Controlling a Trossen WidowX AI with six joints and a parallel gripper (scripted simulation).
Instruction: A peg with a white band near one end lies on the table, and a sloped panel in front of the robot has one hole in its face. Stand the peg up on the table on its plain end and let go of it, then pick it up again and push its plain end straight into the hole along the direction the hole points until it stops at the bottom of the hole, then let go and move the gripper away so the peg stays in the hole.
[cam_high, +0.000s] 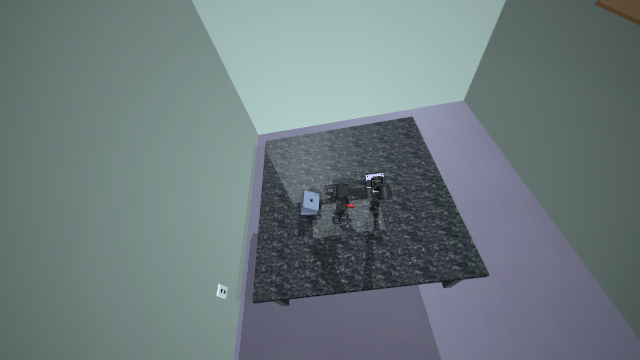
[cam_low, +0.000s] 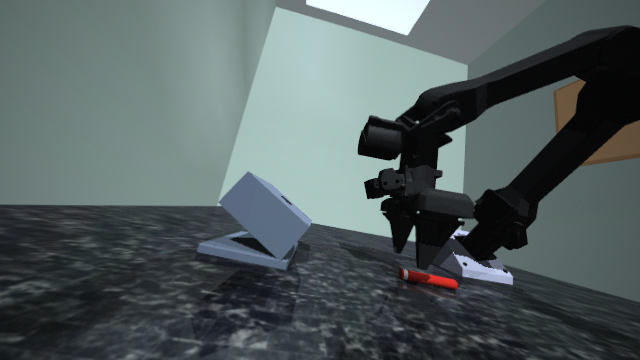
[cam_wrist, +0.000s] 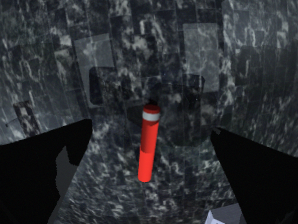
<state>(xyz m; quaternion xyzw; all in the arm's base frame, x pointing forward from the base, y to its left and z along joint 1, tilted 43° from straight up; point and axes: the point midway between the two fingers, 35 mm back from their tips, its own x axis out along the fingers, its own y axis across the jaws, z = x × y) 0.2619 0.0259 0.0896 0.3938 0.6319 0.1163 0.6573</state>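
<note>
My gripper tip is now 20 mm above the red peg, 10 mm to the right of it and 10 mm past it. Also, from my gripper tip: flat base plate: 230 mm ahead, 60 mm to the right, 20 mm below; then sloped grey panel: 210 mm ahead, 60 mm to the right, 30 mm above.
</note>
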